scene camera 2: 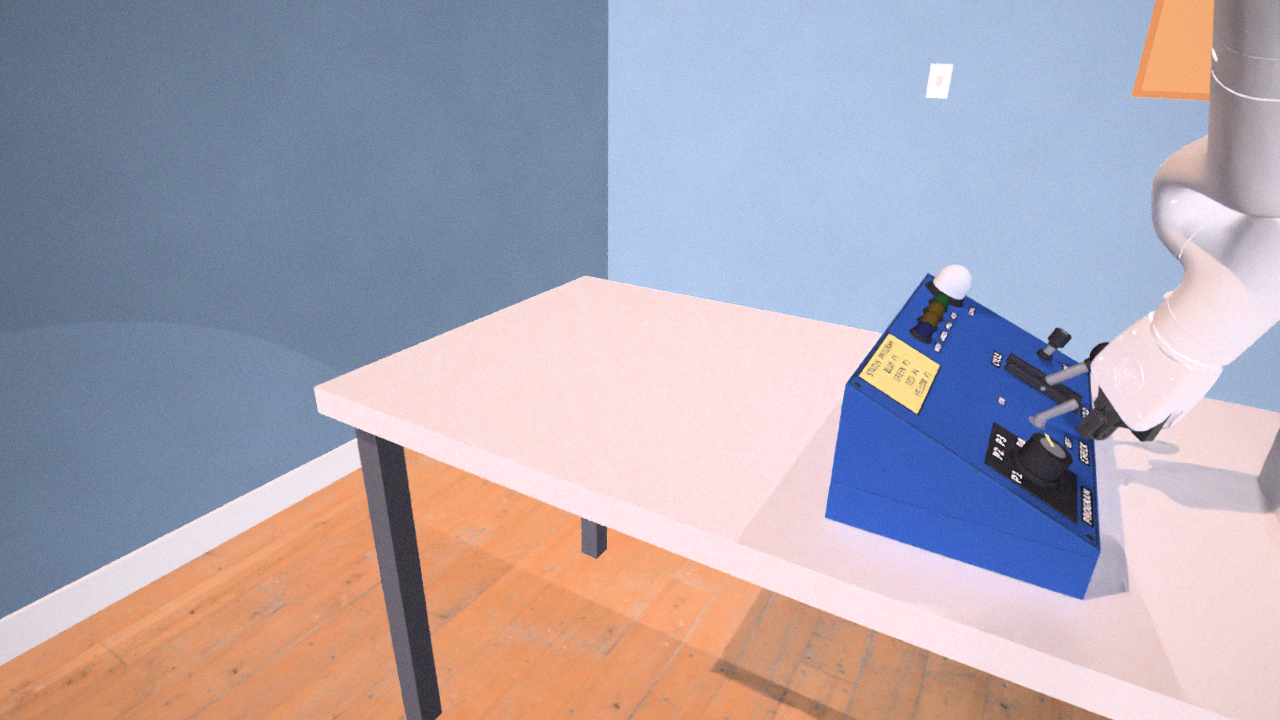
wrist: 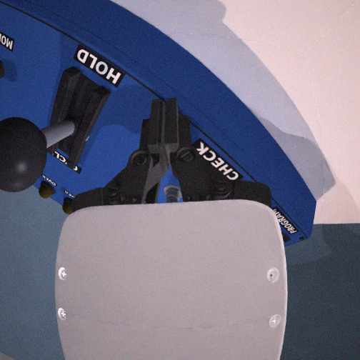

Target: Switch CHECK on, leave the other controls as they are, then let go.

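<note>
The blue control box stands on the table with its sloped panel up. The CHECK label is near the panel's lower edge. The grey CHECK toggle sticks out of the panel above the label; in the wrist view a small grey part shows between the finger linkages, mostly hidden by the gripper. My gripper is shut and empty, low over the panel between the HOLD lever and the CHECK label, close beside the toggle. Contact and the toggle's exact setting cannot be told.
The HOLD lever's black ball and slot are left of the fingers in the wrist view. The black PROGRAM knob, a yellow note and a white dome lamp are on the panel. The white table extends left.
</note>
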